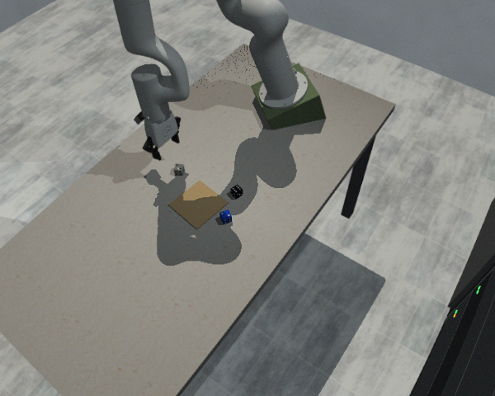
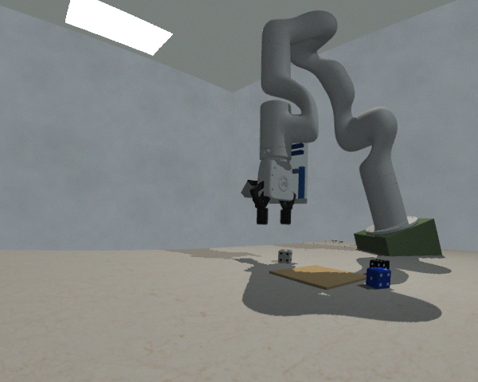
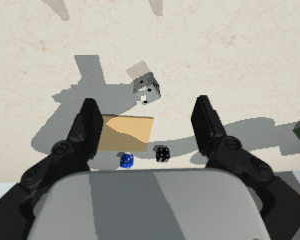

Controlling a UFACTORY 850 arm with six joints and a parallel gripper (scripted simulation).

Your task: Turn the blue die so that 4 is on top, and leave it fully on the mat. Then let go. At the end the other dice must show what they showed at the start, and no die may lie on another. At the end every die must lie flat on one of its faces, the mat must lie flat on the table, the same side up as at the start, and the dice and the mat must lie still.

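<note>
My gripper is now 1 cm past the white die, 4 cm to the right of it and 9 cm above it. Round my hand: black die: 7 cm behind, 25 cm to the left, 9 cm below; then blue die: 2 cm ahead, 30 cm to the left, 9 cm below; then tan mat: 4 cm ahead, 19 cm to the left, 10 cm below.
</note>
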